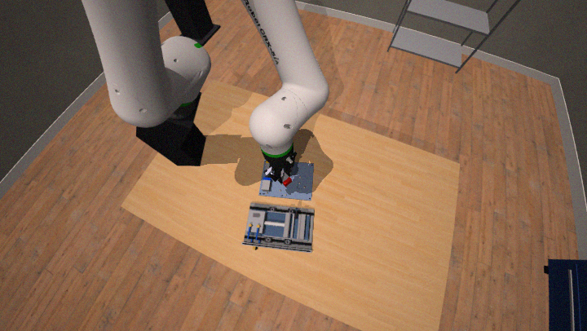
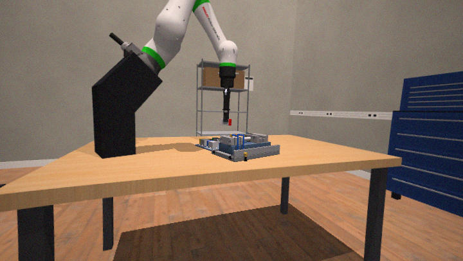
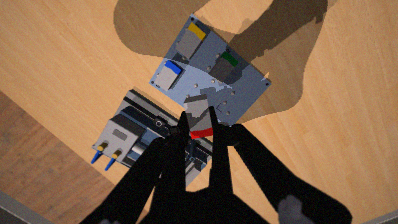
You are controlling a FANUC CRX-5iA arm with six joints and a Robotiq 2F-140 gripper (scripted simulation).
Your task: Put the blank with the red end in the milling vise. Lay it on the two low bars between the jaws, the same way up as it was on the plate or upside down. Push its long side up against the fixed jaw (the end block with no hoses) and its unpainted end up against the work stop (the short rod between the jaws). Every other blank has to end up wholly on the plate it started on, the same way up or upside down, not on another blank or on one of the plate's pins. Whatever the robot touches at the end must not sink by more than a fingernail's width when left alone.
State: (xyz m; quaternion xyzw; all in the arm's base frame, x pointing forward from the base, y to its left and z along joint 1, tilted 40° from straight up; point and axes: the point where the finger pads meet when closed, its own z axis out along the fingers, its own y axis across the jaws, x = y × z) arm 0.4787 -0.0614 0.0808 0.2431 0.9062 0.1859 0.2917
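Now: hand 3 cm above the red-ended blank. Round my hand: work stop rod 11 cm to the right, 10 cm below, 10 cm ahead; blue-ended blank 16 cm below, 9 cm behind, 2 cm to the right; green-ended blank 16 cm below, 9 cm to the left, 2 cm behind.
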